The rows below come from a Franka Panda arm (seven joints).
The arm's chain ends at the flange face. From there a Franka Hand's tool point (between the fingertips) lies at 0.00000 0.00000 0.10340 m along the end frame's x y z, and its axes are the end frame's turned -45 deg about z.
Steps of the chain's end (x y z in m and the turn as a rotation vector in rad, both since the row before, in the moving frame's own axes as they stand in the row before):
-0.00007 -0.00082 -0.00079 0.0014 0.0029 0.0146
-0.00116 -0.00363 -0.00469 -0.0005 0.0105 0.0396
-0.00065 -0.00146 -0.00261 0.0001 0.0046 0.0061
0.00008 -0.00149 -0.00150 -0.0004 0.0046 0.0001
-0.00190 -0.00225 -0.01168 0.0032 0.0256 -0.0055
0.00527 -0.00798 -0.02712 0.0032 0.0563 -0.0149
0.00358 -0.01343 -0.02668 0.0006 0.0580 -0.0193
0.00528 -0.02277 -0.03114 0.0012 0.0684 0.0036
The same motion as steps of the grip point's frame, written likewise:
0.00084 -0.00052 -0.00079 -0.0011 0.0030 0.0146
0.00246 -0.00257 -0.00470 -0.0078 0.0071 0.0396
0.00092 -0.00116 -0.00261 -0.0032 0.0033 0.0061
0.00142 -0.00063 -0.00150 -0.0035 0.0030 0.0001
0.00236 -0.00130 -0.01171 -0.0158 0.0204 -0.0055
0.01375 0.00193 -0.02728 -0.0375 0.0421 -0.0149
0.01635 -0.00281 -0.02685 -0.0406 0.0414 -0.0193
0.02491 -0.00745 -0.03138 -0.0475 0.0492 0.0036

